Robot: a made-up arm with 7 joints. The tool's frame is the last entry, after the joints.
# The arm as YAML. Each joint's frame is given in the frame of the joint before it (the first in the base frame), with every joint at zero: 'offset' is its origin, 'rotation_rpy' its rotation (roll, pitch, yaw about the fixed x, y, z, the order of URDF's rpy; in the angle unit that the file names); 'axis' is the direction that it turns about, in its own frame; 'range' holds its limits. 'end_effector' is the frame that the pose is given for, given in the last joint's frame.
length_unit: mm
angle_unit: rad
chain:
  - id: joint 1
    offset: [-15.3, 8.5, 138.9]
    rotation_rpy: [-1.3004, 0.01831, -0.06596]
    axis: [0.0, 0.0, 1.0]
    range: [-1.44, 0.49]
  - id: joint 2
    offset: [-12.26, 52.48, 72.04]
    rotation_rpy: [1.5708, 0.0, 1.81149]
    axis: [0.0, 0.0, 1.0]
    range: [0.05, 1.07]
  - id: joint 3
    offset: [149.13, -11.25, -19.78]
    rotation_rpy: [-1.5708, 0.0, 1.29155]
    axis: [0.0, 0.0, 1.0]
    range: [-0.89, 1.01]
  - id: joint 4
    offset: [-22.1, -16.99, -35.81]
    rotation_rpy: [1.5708, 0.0, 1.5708]
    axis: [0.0, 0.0, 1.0]
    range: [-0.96, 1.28]
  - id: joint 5
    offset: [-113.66, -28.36, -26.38]
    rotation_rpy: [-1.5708, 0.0, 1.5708]
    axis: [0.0, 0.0, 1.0]
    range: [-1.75, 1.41]
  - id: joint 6
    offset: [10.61, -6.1, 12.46]
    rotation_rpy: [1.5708, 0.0, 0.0]
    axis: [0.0, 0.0, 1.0]
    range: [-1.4, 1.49]
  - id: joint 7
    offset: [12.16, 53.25, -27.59]
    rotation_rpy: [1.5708, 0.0, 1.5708]
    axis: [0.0, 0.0, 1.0]
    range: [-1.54, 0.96]
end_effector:
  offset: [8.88, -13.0, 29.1]
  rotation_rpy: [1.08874, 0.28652, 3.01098]
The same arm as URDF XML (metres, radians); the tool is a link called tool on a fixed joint. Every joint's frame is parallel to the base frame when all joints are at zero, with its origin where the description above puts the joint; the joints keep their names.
<robot name="arm">
<joint name="joint 1" type="revolute"><parent link="base_link"/><child link="link1"/><origin xyz="-0.0153 0.0085 0.1389"/><axis xyz="0.068403 0.961235 0.26711"/><limit lower="-1.4400" upper="0.4900"/></joint>
<joint name="joint 2" type="revolute"><parent link="link1"/><child link="link2"/><origin xyz="-0.0073 0.0841 -0.0311"/><axis xyz="0.968889 -0.0002 -0.247497"/><limit lower="0.0500" upper="1.0700"/></joint>
<joint name="joint 3" type="revolute"><parent link="link2"/><child link="link3"/><origin xyz="-0.0554 0.0303 -0.1370"/><axis xyz="0.247497 -0.0001 0.968889"/><limit lower="-0.8900" upper="1.0100"/></joint>
<joint name="joint 4" type="revolute"><parent link="link3"/><child link="link4"/><origin xyz="0.0076 -0.0221 -0.0389"/><axis xyz="0.0002 1 0"/><limit lower="-0.9600" upper="1.2800"/></joint>
<joint name="joint 5" type="revolute"><parent link="link4"/><child link="link5"/><origin xyz="0.1031 -0.0264 -0.0556"/><axis xyz="0.968889 -0.0002 -0.247497"/><limit lower="-1.7500" upper="1.4100"/></joint>
<joint name="joint 6" type="revolute"><parent link="link5"/><child link="link6"/><origin xyz="0.0147 0.0061 0.0072"/><axis xyz="0.0002 1 0"/><limit lower="-1.4000" upper="1.4900"/></joint>
<joint name="joint 7" type="revolute"><parent link="link6"/><child link="link7"/><origin xyz="0.0546 -0.0276 -0.0014"/><axis xyz="0.247497 -0.0001 0.968889"/><limit lower="-1.5400" upper="0.9600"/></joint>
<joint name="tool_joint" type="fixed"><parent link="link7"/><child link="tool"/><origin xyz="0.0158 -0.0130 0.0260" rpy="1.1210 0.0385 3.0160"/></joint>
<link name="base_link"/>
<link name="link1"/>
<link name="link2"/>
<link name="link3"/>
<link name="link4"/>
<link name="link5"/>
<link name="link6"/>
<link name="link7"/>
<link name="tool"/>
</robot>

